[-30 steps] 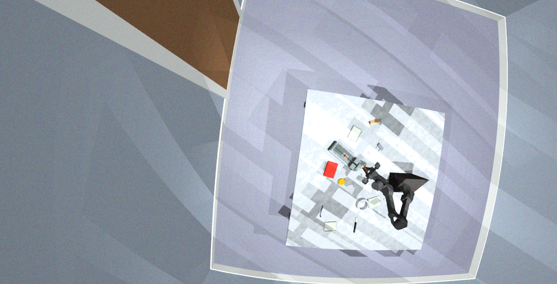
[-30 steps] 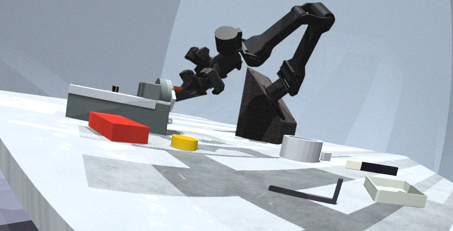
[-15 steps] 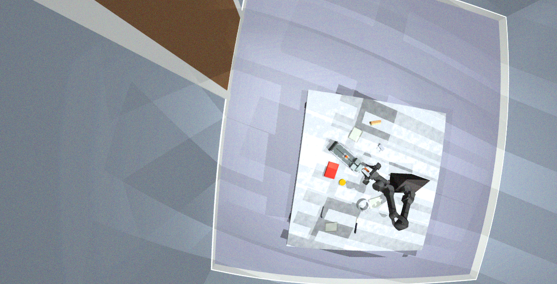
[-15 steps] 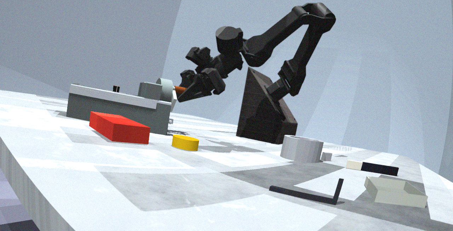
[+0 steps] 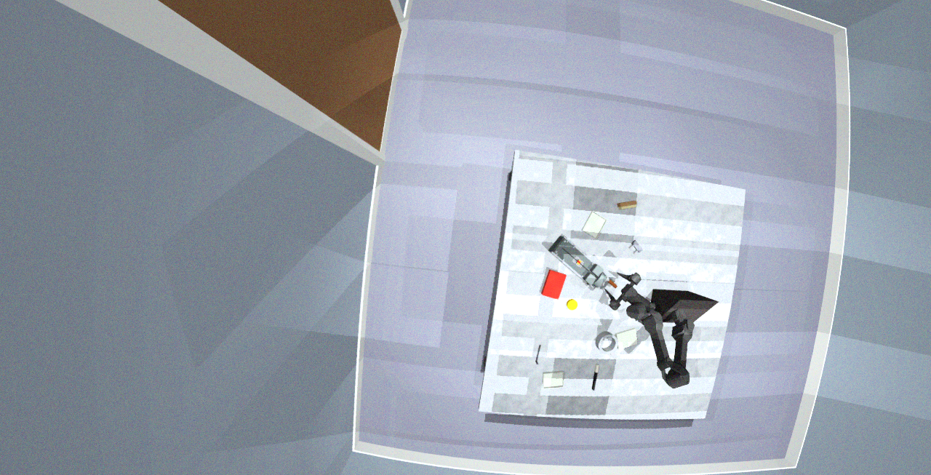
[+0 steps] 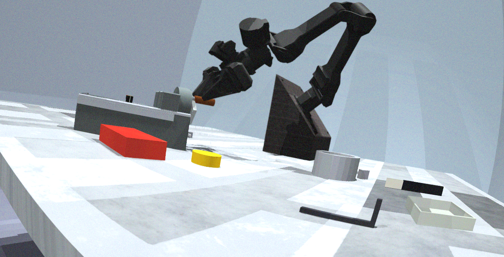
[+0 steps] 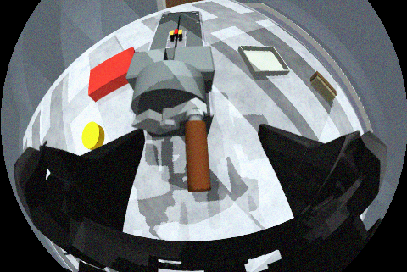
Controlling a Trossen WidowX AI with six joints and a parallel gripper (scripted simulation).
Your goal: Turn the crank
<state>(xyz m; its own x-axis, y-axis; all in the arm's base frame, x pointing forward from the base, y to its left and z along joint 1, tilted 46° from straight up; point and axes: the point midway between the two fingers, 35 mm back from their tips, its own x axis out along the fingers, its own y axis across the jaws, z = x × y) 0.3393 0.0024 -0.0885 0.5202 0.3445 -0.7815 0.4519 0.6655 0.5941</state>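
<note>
My gripper tip is 1 cm past the brown handle and 1 cm to the right of it. The rest, counted from my gripper tip: yellow disc: 11 cm ahead, 16 cm to the left, 10 cm below; red pointer: 16 cm ahead, 5 cm to the right, 3 cm below; black L-shaped bar: 20 cm ahead, 46 cm to the left, 10 cm below.
</note>
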